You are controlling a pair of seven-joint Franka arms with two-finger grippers.
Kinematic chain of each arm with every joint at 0, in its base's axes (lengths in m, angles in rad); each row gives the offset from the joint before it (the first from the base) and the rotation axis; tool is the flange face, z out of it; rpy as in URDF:
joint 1: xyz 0 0 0.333 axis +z
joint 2: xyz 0 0 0 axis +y
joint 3: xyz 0 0 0.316 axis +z
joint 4: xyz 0.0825 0 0 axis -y
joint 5: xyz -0.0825 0 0.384 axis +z
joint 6: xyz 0 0 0 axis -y
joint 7: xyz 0.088 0 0 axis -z
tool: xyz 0 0 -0.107 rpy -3.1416 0 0
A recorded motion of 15 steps. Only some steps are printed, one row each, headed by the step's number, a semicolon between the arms.
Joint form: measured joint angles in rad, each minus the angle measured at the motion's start. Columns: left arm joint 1, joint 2, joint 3, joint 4, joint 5, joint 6, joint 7; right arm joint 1, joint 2, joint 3, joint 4, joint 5, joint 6, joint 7.
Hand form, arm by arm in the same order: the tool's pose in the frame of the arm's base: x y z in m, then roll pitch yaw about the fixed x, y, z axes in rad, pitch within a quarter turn. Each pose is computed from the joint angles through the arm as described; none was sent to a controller.
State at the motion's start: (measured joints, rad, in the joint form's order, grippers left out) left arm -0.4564 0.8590 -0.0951 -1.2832 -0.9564 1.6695 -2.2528; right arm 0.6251 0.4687 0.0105 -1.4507 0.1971 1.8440 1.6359
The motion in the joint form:
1: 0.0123 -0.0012 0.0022 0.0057 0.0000 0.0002 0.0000; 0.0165 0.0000 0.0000 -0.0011 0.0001 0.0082 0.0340
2: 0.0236 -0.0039 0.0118 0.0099 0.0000 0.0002 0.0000; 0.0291 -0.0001 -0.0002 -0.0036 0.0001 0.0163 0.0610
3: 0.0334 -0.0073 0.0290 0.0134 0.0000 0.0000 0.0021; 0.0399 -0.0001 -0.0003 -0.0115 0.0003 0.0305 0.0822
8: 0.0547 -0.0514 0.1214 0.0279 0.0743 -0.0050 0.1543; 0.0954 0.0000 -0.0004 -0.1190 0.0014 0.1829 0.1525
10: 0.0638 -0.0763 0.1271 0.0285 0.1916 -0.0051 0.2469; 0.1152 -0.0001 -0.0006 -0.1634 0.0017 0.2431 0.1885
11: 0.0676 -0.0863 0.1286 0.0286 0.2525 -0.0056 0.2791; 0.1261 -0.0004 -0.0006 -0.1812 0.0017 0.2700 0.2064
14: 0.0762 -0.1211 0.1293 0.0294 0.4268 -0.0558 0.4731; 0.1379 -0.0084 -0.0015 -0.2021 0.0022 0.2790 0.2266
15: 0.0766 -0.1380 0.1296 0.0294 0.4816 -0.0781 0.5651; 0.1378 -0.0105 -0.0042 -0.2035 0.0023 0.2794 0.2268
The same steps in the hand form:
1: 0.5837 -0.4209 0.2488 -2.0905 0.2628 2.2329; 0.5369 0.4278 0.4124 3.0481 0.1815 -1.0887
2: 0.5924 -0.4105 0.2515 -2.1002 0.2659 2.2482; 0.5321 0.4346 0.4119 3.0488 0.1794 -1.1041
3: 0.6023 -0.3974 0.2539 -2.1154 0.2681 2.2643; 0.5278 0.4402 0.4093 3.0512 0.1779 -1.1165
8: 0.6390 -0.3386 0.2806 -2.2954 0.3766 2.1650; 0.5022 0.4639 0.3713 3.0826 0.1729 -1.1527
10: 0.6439 -0.3217 0.2912 -2.4293 0.3933 2.0124; 0.4917 0.4705 0.3558 3.0922 0.1706 -1.1775
11: 0.6458 -0.3138 0.2949 -2.4882 0.3806 1.9445; 0.4861 0.4745 0.3501 3.0985 0.1705 -1.1878
14: 0.6440 -0.2937 0.3097 -2.6311 0.3620 1.6509; 0.4781 0.4769 0.3466 3.0916 0.1671 -1.1996
15: 0.6422 -0.2882 0.3185 -2.6763 0.3613 1.5281; 0.4791 0.4755 0.3474 3.0930 0.1665 -1.2022

